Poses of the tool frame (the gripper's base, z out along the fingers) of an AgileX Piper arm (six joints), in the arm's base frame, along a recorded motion.
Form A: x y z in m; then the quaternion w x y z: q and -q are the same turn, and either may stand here.
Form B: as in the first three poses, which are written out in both.
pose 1, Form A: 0.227 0.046 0.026 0.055 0.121 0.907 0.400
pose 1, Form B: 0.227 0.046 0.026 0.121 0.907 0.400 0.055
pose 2, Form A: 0.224 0.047 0.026 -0.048 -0.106 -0.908 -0.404
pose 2, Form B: 0.224 0.047 0.026 0.106 0.908 0.404 0.048
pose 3, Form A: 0.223 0.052 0.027 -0.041 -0.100 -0.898 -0.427
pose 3, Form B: 0.223 0.052 0.027 0.100 0.898 0.427 0.041
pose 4, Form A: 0.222 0.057 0.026 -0.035 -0.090 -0.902 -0.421
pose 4, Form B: 0.222 0.057 0.026 0.090 0.902 0.421 0.035
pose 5, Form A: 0.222 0.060 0.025 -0.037 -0.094 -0.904 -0.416
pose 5, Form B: 0.222 0.060 0.025 0.094 0.904 0.416 0.037
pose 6, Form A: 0.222 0.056 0.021 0.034 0.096 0.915 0.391
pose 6, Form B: 0.222 0.056 0.021 0.096 0.915 0.391 0.034
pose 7, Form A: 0.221 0.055 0.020 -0.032 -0.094 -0.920 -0.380
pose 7, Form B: 0.221 0.055 0.020 0.094 0.920 0.380 0.032
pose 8, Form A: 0.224 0.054 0.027 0.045 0.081 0.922 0.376
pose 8, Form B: 0.224 0.054 0.027 0.081 0.922 0.376 0.045
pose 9, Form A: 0.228 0.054 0.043 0.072 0.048 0.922 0.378
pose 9, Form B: 0.228 0.054 0.043 0.048 0.922 0.378 0.072
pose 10, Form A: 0.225 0.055 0.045 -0.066 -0.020 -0.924 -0.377
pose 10, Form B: 0.225 0.055 0.045 0.020 0.924 0.377 0.066
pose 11, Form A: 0.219 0.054 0.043 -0.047 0.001 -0.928 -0.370
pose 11, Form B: 0.219 0.054 0.043 -0.001 0.928 0.370 0.047
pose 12, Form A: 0.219 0.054 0.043 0.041 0.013 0.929 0.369
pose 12, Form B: 0.219 0.054 0.043 0.013 0.929 0.369 0.041
